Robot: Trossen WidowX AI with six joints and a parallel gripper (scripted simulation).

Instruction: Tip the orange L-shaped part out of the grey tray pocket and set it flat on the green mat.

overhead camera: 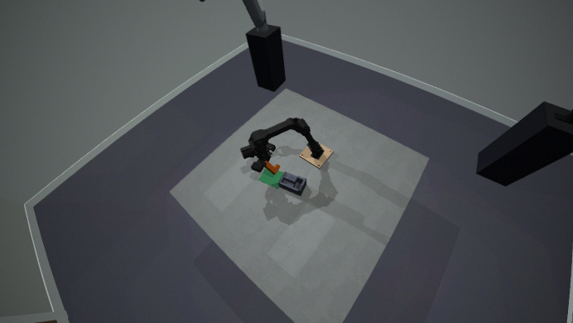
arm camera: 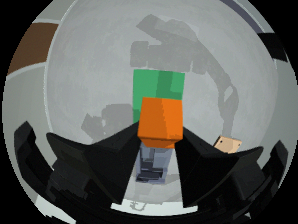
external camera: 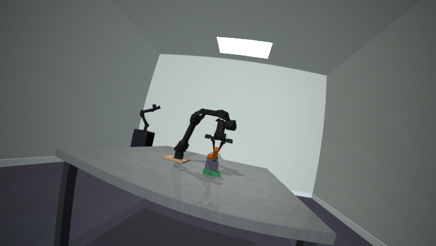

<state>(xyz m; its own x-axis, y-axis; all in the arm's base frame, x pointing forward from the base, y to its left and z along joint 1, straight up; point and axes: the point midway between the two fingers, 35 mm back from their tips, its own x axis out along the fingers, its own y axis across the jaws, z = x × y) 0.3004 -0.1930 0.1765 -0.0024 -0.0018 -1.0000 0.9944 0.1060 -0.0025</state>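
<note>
The green mat is 20 mm to the left of my gripper tip and 170 mm below it. From my gripper tip the other things lie so: orange L-shaped part (20 mm behind, 30 mm to the left, 30 mm below).
</note>
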